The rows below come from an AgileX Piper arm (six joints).
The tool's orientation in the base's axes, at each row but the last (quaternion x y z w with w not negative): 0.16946, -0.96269, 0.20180, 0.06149; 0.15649, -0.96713, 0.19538, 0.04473; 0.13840, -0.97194, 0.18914, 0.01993; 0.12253, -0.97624, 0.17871, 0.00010; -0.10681, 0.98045, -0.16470, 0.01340; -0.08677, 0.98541, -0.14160, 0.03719; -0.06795, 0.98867, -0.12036, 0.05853; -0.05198, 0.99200, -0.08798, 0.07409
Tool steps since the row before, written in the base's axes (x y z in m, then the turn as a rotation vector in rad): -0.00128, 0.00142, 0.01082, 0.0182, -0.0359, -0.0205; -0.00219, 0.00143, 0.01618, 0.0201, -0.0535, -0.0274; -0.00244, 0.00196, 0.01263, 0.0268, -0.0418, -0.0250; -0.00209, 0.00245, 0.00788, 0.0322, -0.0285, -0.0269; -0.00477, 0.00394, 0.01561, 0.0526, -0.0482, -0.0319; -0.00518, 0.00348, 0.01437, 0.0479, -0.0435, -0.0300; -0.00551, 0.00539, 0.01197, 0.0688, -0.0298, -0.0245; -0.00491, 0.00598, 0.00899, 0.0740, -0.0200, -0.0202
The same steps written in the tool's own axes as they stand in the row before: 0.00279, -0.00231, -0.01037, -0.0100, -0.0298, 0.0325; 0.00406, -0.00394, -0.01538, -0.0078, -0.0433, 0.0457; 0.00298, -0.00215, -0.01248, -0.0171, -0.0356, 0.0392; 0.00179, -0.00003, -0.00832, -0.0256, -0.0241, 0.0365; 0.00396, -0.00047, -0.01631, -0.0414, -0.0449, 0.0488; 0.00376, 0.00002, -0.01521, -0.0377, -0.0402, 0.0453; 0.00343, 0.00290, -0.01351, -0.0608, -0.0309, 0.0396; 0.00290, 0.00466, -0.01052, -0.0677, -0.0226, 0.0346
